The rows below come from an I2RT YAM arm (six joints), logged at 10 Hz.
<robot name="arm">
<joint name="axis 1" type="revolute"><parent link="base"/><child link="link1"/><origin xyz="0.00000 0.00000 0.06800" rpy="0.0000 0.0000 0.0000"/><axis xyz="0 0 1"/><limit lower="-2.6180" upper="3.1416"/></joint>
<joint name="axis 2" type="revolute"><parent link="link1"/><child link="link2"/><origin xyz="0.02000 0.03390 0.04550" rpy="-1.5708 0.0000 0.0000"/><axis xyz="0 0 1"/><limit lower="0.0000" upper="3.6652"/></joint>
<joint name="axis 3" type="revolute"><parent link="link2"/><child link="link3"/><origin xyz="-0.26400 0.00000 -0.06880" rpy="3.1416 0.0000 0.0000"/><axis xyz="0 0 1"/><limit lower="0.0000" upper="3.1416"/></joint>
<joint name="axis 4" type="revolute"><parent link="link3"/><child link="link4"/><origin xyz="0.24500 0.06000 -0.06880" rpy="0.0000 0.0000 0.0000"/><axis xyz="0 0 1"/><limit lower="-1.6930" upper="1.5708"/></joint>
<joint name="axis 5" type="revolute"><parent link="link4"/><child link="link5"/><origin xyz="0.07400 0.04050 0.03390" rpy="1.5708 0.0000 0.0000"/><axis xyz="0 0 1"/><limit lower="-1.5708" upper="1.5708"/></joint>
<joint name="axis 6" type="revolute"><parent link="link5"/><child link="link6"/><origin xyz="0.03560 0.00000 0.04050" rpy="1.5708 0.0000 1.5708"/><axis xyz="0 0 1"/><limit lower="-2.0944" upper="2.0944"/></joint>
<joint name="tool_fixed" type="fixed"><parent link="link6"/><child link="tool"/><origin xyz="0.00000 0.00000 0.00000" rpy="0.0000 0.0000 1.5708"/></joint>
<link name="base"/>
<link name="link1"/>
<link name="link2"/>
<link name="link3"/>
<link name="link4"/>
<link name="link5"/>
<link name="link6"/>
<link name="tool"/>
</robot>
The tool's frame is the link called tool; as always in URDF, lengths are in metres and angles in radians.
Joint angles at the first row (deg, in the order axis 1, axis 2, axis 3, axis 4, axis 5, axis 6):
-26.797, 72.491, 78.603, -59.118, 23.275, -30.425
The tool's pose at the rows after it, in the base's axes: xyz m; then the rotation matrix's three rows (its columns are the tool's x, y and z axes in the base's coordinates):
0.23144 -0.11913 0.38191; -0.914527 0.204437 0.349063; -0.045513 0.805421 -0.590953; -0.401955 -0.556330 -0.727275
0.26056 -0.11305 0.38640; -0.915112 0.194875 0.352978; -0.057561 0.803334 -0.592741; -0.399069 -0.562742 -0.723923
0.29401 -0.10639 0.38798; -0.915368 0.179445 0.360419; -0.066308 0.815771 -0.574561; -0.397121 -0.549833 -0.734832
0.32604 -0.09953 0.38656; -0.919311 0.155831 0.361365; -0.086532 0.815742 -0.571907; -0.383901 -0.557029 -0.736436
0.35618 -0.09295 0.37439; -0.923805 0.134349 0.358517; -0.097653 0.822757 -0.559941; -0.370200 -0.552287 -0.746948
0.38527 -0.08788 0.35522; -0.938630 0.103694 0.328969; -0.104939 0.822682 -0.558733; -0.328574 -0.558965 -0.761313
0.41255 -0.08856 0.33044; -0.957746 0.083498 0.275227; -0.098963 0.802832 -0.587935; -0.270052 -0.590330 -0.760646
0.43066 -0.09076 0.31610; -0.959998 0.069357 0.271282; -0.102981 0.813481 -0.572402; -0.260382 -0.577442 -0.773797
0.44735 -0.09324 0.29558; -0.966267 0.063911 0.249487; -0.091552 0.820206 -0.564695; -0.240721 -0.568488 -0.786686
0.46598 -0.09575 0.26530; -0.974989 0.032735 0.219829; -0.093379 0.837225 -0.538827; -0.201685 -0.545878 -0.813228
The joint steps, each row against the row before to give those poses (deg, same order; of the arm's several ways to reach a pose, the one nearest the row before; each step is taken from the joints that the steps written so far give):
2.670, 4.678, 7.057, -1.772, 0.093, 3.522
3.784, 5.695, 5.850, -1.187, 2.293, 2.520
3.349, 6.914, 7.205, -1.961, 0.706, 2.705
2.807, 6.707, 7.008, -1.535, 1.401, 1.224
2.184, 6.025, 4.537, -0.156, 0.470, 1.397
1.688, 6.456, 4.353, -0.820, 1.154, 0.913
0.783, 6.760, 4.120, -0.593, 2.900, 0.501
0.041, 4.497, 3.620, 0.081, -0.971, -0.067
0.021, 4.540, 2.683, 0.100, -0.261, 0.791
-0.018, 5.613, 2.759, 0.141, -1.376, 0.001

